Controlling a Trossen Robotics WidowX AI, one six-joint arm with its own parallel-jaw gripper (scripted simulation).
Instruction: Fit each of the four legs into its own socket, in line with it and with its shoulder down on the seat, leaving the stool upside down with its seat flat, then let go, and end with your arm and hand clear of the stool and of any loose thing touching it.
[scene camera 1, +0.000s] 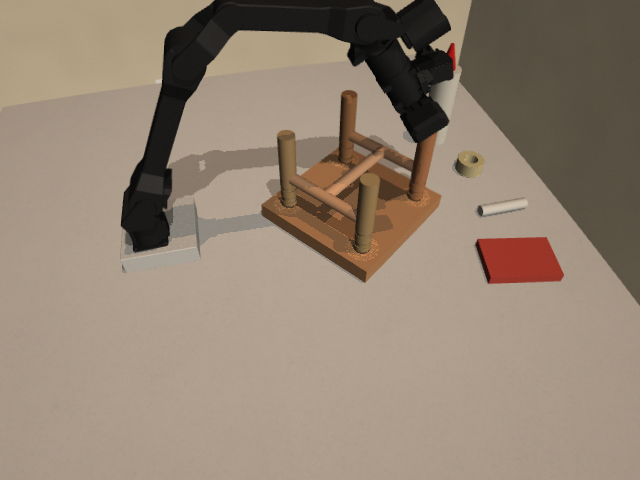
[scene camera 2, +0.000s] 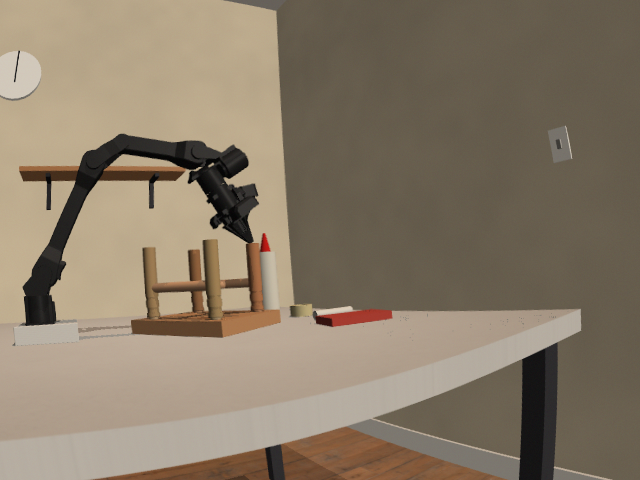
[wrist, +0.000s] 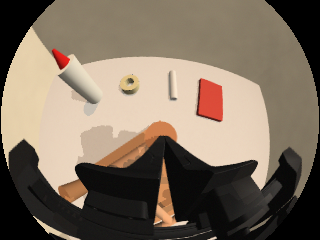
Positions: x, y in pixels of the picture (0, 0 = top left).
Scene:
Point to a leg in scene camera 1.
At 364, 215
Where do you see a red block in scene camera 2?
339, 319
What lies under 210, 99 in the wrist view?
A red block.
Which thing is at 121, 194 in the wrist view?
The gripper.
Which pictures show the gripper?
Scene camera 1, scene camera 2 and the wrist view: all of them.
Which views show the red block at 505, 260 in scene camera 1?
Scene camera 1, scene camera 2 and the wrist view: all of them.

